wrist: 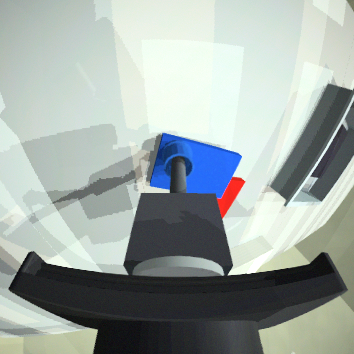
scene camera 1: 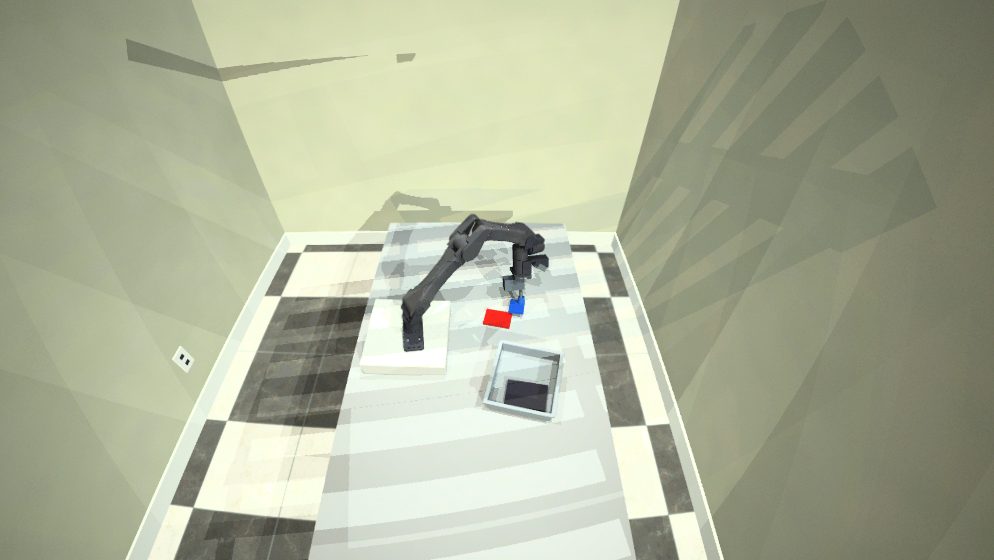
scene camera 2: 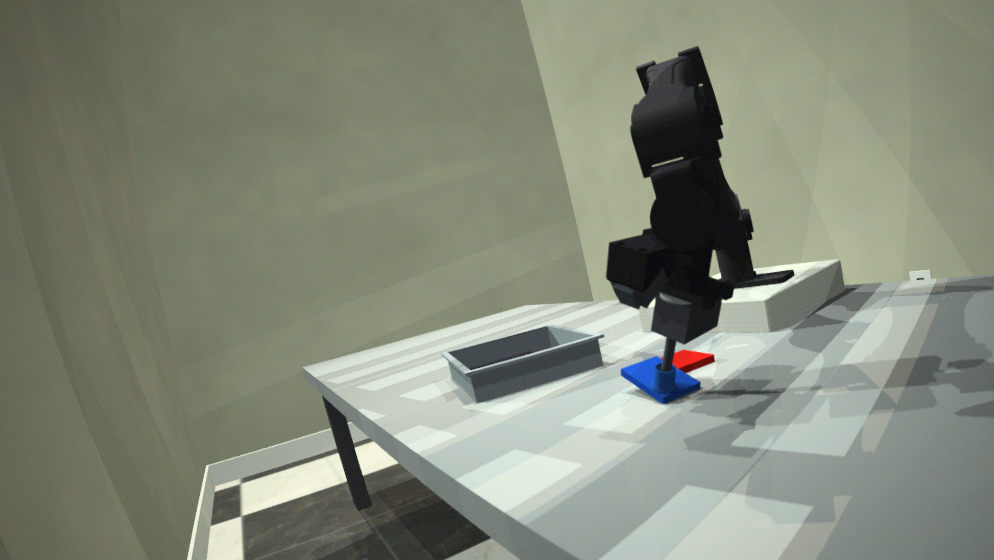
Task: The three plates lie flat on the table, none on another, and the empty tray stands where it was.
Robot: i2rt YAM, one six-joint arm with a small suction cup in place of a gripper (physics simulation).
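Places are measured from the arm's base along level axes (x ahead, y right, z down), in millimetres.
Where they show: hand, tool point: [wrist: 177, 148] [scene camera 1: 521, 304] [scene camera 2: 661, 394]; arm's base, link origin: [scene camera 1: 413, 327] [scene camera 2: 739, 284].
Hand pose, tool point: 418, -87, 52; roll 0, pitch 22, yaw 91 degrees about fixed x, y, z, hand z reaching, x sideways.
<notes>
Each offset is from my tool point to the top centre of the thing, as dx, dy, dz. Level surfaces: height alone.
My suction cup [scene camera 1: 518, 299] [scene camera 2: 664, 377] [wrist: 178, 156] is on the blue plate {-21, +15, -28} [scene camera 1: 516, 308] [scene camera 2: 640, 372] [wrist: 212, 167], near one end of its top face, and holds it level at or just above the table. The red plate {-103, +53, -5} [scene camera 1: 497, 318] [scene camera 2: 695, 360] [wrist: 232, 195] lies flat on the table right beside it. Their near edges meet or overlap slightly in the views; I cannot tell if they touch. The black plate {-69, +386, -9} [scene camera 1: 526, 395] [wrist: 331, 152] lies flat inside the grey tray {-63, +338, -45} [scene camera 1: 530, 347] [scene camera 2: 528, 373] [wrist: 307, 145], against its far-side corner from the arm's cup.
The arm's white base block [scene camera 1: 389, 361] [scene camera 2: 792, 306] stands on the table {dz +5} [scene camera 1: 445, 473] [scene camera 2: 626, 486] at the left in scene camera 1. The tray's raised walls stand a short way from the red plate. The table's right edge runs near the tray and the blue plate.
</notes>
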